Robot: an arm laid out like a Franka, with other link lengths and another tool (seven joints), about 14 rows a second.
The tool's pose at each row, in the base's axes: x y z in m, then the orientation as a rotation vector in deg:
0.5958, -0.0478, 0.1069, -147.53, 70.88, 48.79
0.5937, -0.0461, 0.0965, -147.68, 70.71, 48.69
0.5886, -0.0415, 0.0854, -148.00, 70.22, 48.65
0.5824, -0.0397, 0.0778, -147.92, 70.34, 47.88
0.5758, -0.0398, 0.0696, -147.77, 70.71, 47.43
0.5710, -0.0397, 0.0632, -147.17, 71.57, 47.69
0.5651, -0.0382, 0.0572, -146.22, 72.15, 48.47
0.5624, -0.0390, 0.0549, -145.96, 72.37, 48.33
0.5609, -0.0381, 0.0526, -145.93, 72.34, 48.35
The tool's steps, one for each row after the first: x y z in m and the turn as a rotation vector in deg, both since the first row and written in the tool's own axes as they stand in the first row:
0.0036, -0.0005, 0.0101, -0.04, 0.09, -0.14
0.0042, -0.0007, 0.0231, -0.19, 0.17, -0.49
0.0042, 0.0021, 0.0327, 0.25, 0.51, -0.51
0.0055, 0.0064, 0.0422, 0.53, 0.72, -0.30
0.0066, 0.0093, 0.0496, 0.73, 0.47, 0.35
0.0061, 0.0122, 0.0576, 0.96, -0.27, 0.89
0.0065, 0.0146, 0.0603, 1.20, -0.29, 1.04
0.0065, 0.0149, 0.0632, 1.22, -0.32, 1.03

